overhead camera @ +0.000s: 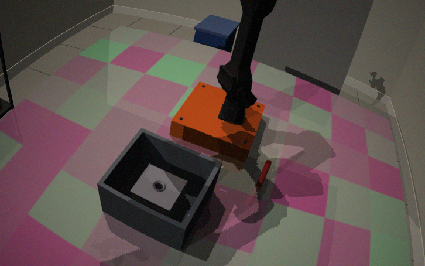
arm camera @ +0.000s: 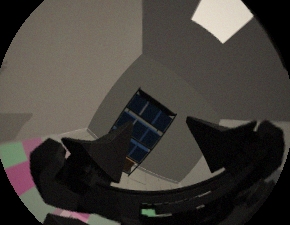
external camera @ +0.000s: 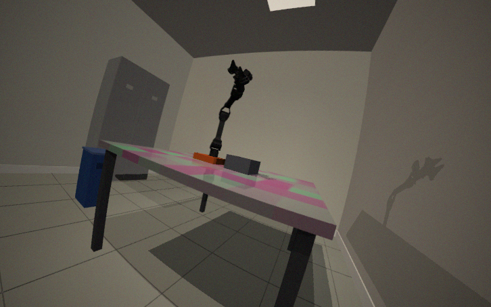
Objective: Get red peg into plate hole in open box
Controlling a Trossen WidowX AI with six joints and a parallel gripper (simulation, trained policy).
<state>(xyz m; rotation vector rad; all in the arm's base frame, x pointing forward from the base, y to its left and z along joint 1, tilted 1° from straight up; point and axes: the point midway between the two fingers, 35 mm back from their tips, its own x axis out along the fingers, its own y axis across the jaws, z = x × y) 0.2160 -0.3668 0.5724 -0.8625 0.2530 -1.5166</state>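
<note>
My gripper tip is 600 mm above the red peg, 500 mm to the right of it and 50 mm past it. Also, from my gripper tip: grey plate: 590 mm below, 300 mm to the left, 90 mm ahead; dark grey box: 610 mm below, 300 mm to the left, 90 mm ahead.
</note>
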